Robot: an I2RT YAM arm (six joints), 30 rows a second.
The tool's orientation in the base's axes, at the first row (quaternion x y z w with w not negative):
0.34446, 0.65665, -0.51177, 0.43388
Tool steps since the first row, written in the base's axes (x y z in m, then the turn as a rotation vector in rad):
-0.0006, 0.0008, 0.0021, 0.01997, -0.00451, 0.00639
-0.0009, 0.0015, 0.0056, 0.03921, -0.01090, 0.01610
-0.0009, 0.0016, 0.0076, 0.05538, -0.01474, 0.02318
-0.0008, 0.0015, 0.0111, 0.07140, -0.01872, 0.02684
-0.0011, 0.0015, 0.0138, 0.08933, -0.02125, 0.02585
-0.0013, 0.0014, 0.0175, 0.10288, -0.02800, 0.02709
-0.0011, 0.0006, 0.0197, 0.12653, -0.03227, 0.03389
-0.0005, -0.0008, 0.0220, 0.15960, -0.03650, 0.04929
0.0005, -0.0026, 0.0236, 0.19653, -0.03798, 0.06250
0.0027, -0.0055, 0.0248, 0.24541, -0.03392, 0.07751
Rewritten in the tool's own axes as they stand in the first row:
-0.0017, -0.0011, -0.0011, -0.01364, 0.01444, 0.00808
-0.0048, -0.0025, -0.0022, -0.03008, 0.02654, 0.01750
-0.0066, -0.0033, -0.0025, -0.04289, 0.03747, 0.02403
-0.0099, -0.0045, -0.0027, -0.05249, 0.04952, 0.03101
-0.0123, -0.0058, -0.0031, -0.05852, 0.06536, 0.03746
-0.0156, -0.0074, -0.0034, -0.06495, 0.07543, 0.04684
-0.0177, -0.0082, -0.0028, -0.08039, 0.09307, 0.05544
-0.0201, -0.0088, -0.0015, -0.10740, 0.11596, 0.06520
-0.0220, -0.0090, 0.0003, -0.13386, 0.14379, 0.07334
-0.0240, -0.0081, 0.0035, -0.16655, 0.18297, 0.07852

